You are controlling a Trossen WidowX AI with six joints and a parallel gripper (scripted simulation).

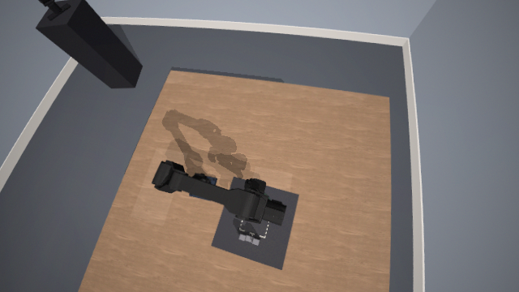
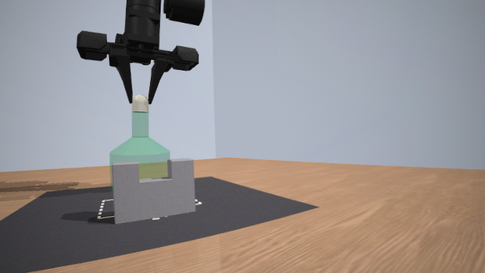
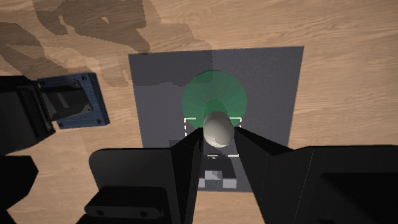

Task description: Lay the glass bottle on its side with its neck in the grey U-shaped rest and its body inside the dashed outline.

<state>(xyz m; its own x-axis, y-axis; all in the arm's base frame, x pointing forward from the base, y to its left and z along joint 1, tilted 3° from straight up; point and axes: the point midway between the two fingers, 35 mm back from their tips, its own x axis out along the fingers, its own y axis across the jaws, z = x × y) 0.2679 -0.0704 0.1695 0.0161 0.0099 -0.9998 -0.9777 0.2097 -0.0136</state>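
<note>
The green glass bottle is 10 mm to the left of my gripper tip and 50 mm below it. Also, from my gripper tip: dark mat: 10 mm behind, 60 mm to the right, 150 mm below.
</note>
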